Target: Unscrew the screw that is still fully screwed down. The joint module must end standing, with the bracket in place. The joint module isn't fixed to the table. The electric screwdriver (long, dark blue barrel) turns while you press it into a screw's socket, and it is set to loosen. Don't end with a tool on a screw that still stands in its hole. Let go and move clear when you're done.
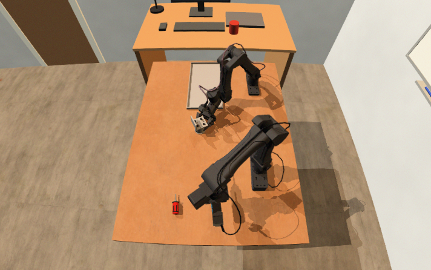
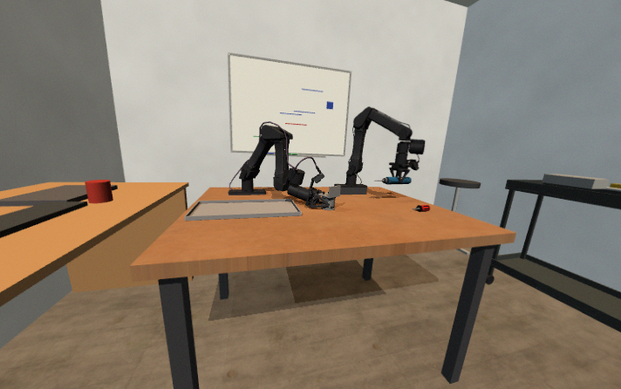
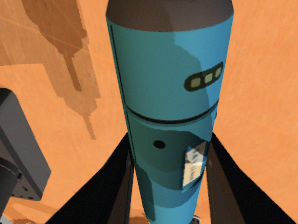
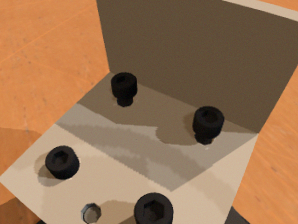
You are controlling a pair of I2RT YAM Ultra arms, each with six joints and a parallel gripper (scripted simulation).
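Right now my right hand is 50 mm below the l-shaped bracket. Round my right hand: small red screwdriver 430 mm to the left, 80 mm ahead, 10 mm below; grey bit 290 mm to the left, 90 mm behind, 90 mm above; grey tray 360 mm to the right, 20 mm below.
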